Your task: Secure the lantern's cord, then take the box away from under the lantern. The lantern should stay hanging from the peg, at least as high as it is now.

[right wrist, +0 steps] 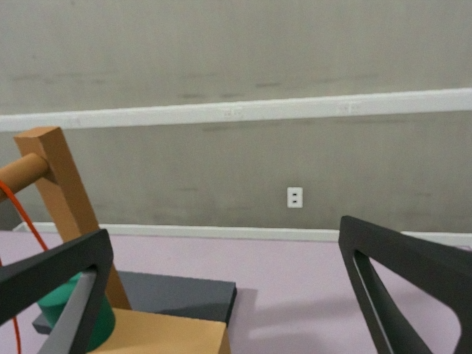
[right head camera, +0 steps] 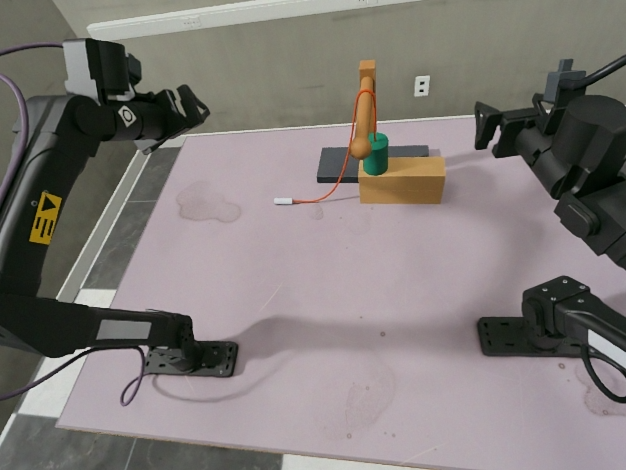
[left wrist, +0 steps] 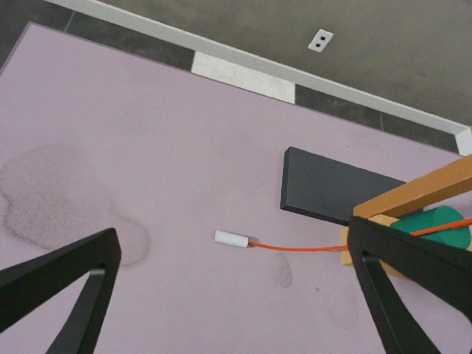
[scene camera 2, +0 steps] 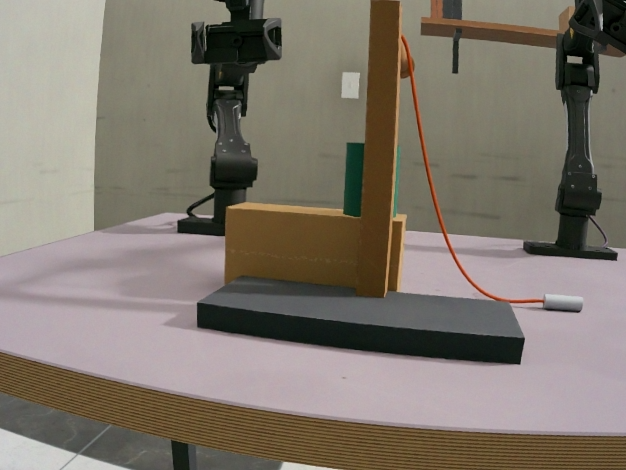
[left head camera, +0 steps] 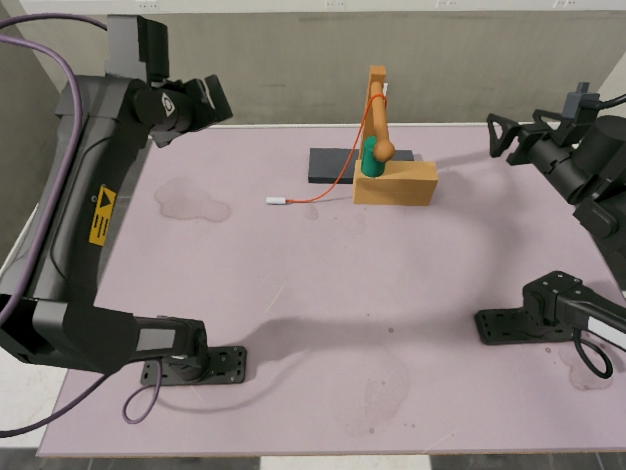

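The green lantern is upright on the left end of the tan box in the head views. Its orange cord passes over the wooden peg and runs down to a white end piece on the table. My left gripper is open, high above the table's left side. My right gripper is open, raised to the right of the box.
The wooden post carries the peg and rises from a dark base slab, close behind the box in the head views. The table's back edge lies beyond the slab, with a wall behind it.
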